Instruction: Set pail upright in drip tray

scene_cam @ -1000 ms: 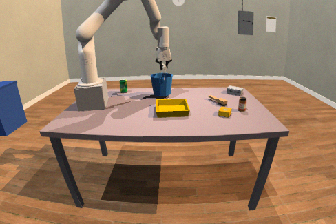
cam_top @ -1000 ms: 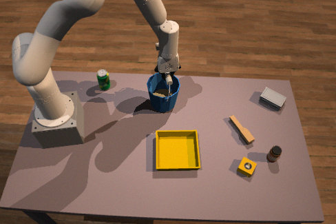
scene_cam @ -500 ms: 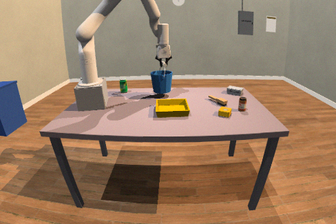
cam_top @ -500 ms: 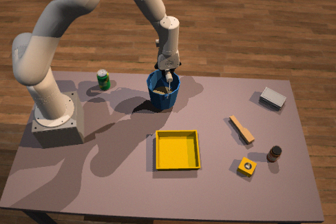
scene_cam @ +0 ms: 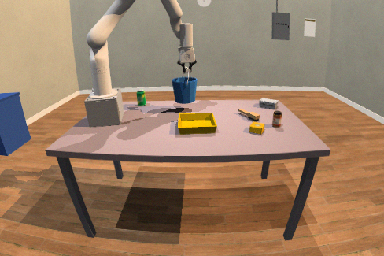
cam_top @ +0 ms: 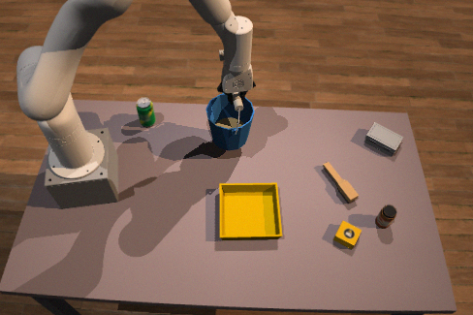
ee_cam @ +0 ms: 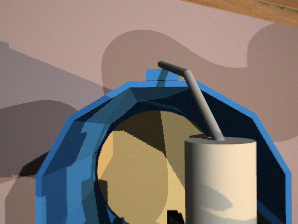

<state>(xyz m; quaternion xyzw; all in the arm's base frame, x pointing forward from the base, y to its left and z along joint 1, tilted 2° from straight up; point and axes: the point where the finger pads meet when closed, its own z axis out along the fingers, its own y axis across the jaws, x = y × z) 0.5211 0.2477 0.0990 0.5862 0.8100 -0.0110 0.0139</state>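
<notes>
The blue pail is 10 mm behind my hand and 90 mm below it. Round my hand: grey box 600 mm ahead, 90 mm to the left, 260 mm below; then pail handle 10 mm behind, 30 mm below; then yellow drip tray 90 mm ahead, 300 mm to the right, 270 mm below.
</notes>
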